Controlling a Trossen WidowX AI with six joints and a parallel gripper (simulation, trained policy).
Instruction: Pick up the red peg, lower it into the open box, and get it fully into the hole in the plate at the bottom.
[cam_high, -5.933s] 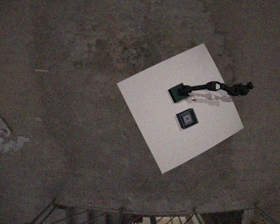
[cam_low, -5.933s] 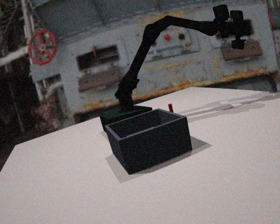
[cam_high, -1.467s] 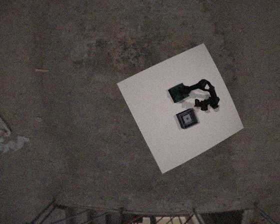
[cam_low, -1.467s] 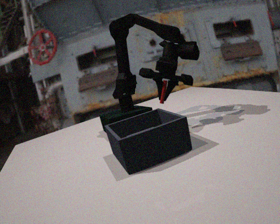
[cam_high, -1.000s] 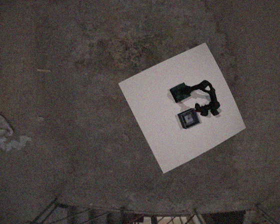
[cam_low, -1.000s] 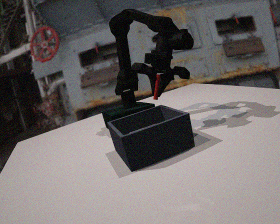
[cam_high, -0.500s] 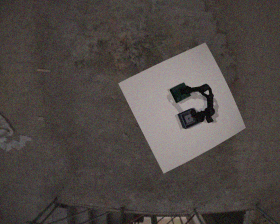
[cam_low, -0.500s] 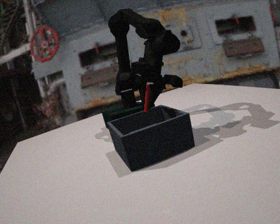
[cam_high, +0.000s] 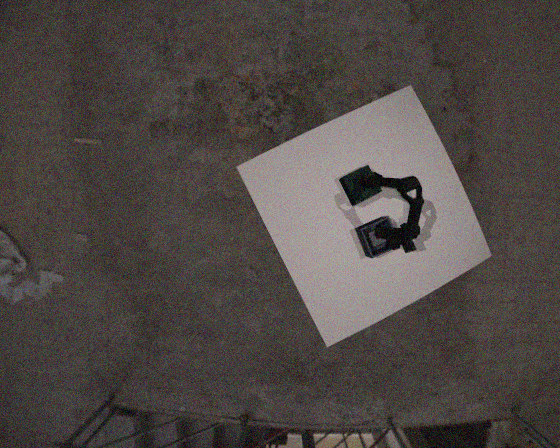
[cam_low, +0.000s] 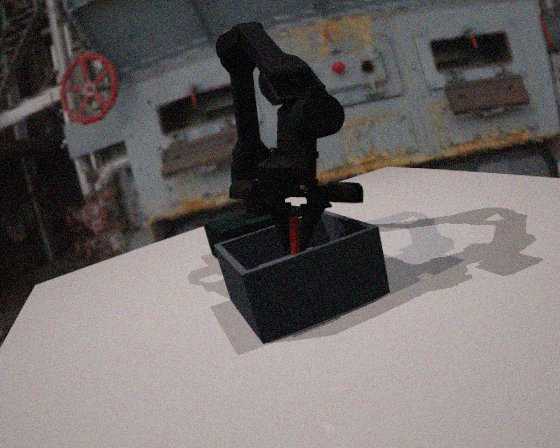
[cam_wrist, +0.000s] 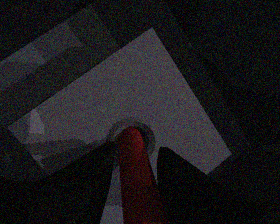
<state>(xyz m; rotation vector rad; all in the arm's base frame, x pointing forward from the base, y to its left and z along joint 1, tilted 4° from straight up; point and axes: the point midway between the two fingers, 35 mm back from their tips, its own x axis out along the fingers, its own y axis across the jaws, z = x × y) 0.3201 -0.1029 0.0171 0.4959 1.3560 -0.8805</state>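
The red peg lies 1 cm above my gripper tip. Round my gripper tip: dark box (5 cm below); plate (3 cm below).
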